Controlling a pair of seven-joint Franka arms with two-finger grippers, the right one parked.
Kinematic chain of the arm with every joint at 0, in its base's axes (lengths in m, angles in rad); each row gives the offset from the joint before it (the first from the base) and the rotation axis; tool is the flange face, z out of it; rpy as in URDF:
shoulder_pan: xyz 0 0 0.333 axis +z
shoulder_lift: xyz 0 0 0 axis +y
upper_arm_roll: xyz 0 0 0.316 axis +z
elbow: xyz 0.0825 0 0 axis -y
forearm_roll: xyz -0.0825 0 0.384 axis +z
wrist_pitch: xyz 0 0 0 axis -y
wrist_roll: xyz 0.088 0 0 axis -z
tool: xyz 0 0 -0.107 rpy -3.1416 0 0
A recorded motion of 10 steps. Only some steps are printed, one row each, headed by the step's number.
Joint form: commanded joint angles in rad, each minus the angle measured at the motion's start. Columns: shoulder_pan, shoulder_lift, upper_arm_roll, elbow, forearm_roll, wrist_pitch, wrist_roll.
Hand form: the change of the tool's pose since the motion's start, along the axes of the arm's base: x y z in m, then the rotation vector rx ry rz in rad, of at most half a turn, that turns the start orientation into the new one. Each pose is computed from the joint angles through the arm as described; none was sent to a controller.
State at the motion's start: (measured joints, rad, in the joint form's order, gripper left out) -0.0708 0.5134 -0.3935 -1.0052 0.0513 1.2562 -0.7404
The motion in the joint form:
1: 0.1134 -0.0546 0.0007 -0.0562 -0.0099 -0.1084 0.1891
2: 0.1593 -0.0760 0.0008 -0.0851 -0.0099 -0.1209 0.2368
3: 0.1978 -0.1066 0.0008 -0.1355 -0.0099 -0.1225 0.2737
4: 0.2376 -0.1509 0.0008 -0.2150 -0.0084 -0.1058 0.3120
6: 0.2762 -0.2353 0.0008 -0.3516 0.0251 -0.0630 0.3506
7: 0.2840 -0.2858 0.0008 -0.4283 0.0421 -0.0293 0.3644
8: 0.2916 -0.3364 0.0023 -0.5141 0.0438 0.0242 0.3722
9: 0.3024 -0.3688 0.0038 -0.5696 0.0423 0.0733 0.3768
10: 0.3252 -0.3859 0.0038 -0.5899 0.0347 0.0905 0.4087
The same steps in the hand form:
1: -0.0073 0.0696 0.0044 -0.0106 0.0967 -0.0912
2: -0.0087 0.0961 0.0046 -0.0153 0.1137 -0.0961
3: -0.0136 0.1159 0.0018 -0.0139 0.1326 -0.0996
4: -0.0215 0.1342 -0.0049 -0.0082 0.1491 -0.1041
6: -0.0390 0.1515 -0.0132 0.0426 0.1545 -0.1113
7: -0.0503 0.1531 -0.0167 0.0728 0.1464 -0.1216
8: -0.0606 0.1533 -0.0241 0.0889 0.1298 -0.1256
9: -0.0654 0.1566 -0.0290 0.0949 0.1058 -0.1209
10: -0.0674 0.1670 -0.0282 0.0815 0.0951 -0.1287

